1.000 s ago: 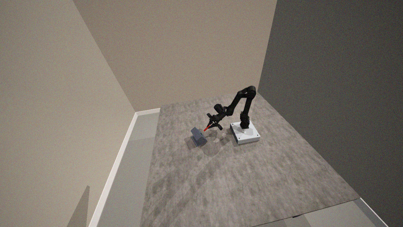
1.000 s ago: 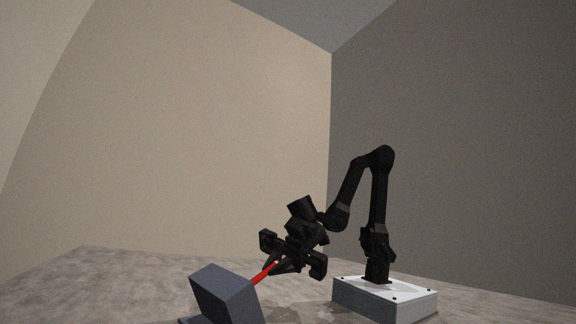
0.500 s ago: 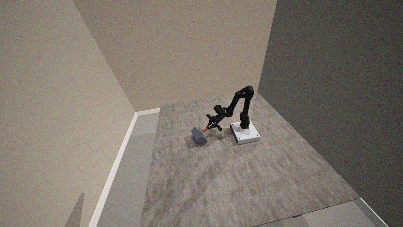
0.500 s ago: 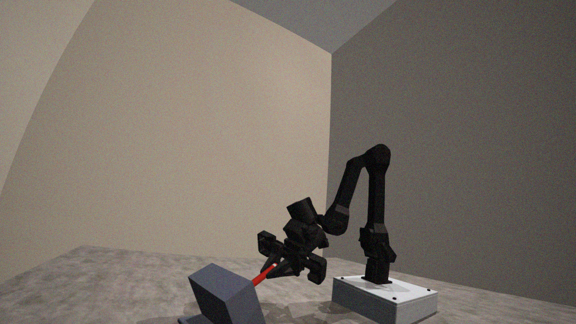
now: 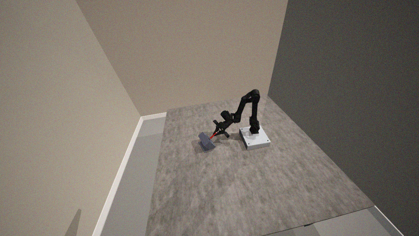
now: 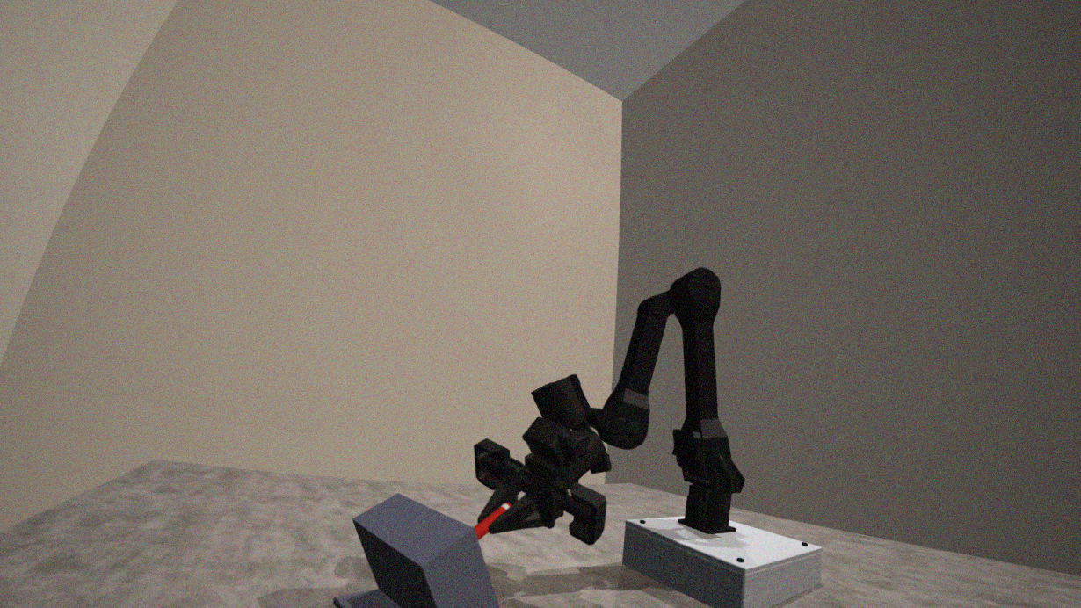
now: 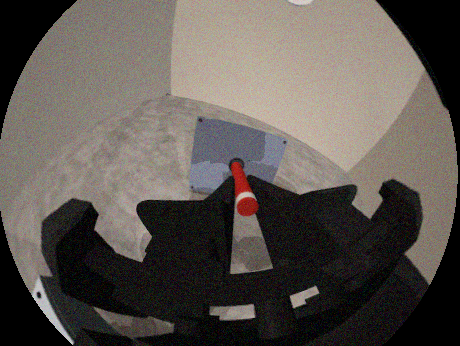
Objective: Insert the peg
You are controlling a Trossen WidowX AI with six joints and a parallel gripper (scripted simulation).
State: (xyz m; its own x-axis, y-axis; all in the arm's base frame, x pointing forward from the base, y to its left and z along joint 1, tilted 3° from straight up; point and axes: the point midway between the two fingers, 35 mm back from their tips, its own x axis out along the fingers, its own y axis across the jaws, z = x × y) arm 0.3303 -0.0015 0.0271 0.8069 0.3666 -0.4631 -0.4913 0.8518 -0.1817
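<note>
Right now my gripper tip is 10 mm past the red peg, 10 mm to the left of it and 10 mm below it. The rest, counted from my gripper tip: blue-grey sloped panel 60 mm ahead, 20 mm to the left, 40 mm below.
</note>
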